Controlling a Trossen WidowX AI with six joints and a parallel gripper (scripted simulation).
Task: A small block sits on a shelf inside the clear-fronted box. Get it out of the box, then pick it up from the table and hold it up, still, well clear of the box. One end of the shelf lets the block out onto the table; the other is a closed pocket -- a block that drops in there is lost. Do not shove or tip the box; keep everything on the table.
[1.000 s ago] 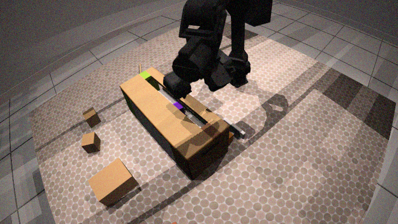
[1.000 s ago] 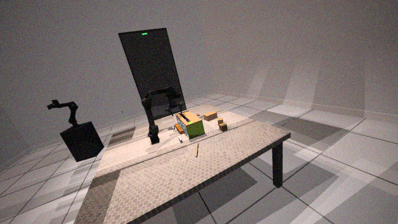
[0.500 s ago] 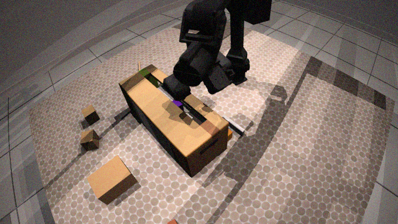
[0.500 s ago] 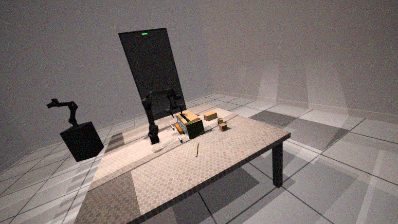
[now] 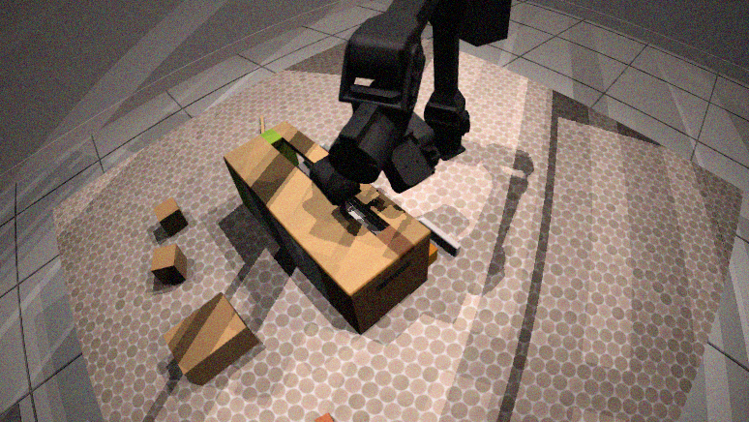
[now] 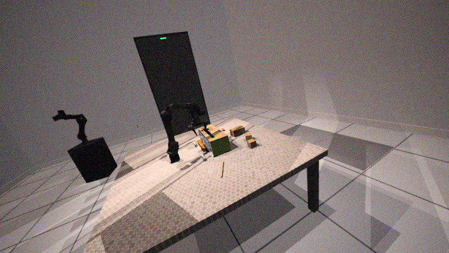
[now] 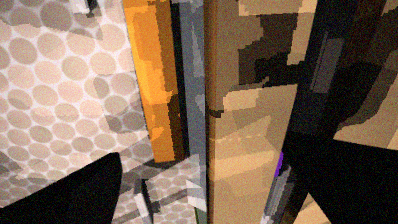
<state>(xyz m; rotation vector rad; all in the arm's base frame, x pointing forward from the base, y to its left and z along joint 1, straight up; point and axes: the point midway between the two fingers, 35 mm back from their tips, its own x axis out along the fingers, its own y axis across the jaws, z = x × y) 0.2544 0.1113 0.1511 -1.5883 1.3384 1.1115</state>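
My gripper tip is now 4 cm short of the box, 4 cm to the left of it and 6 cm above it. Also, from my gripper tip: thin stick: 6 cm ahead, 42 cm to the right, 12 cm below; purple block: 5 cm ahead, 3 cm to the right, 3 cm below.
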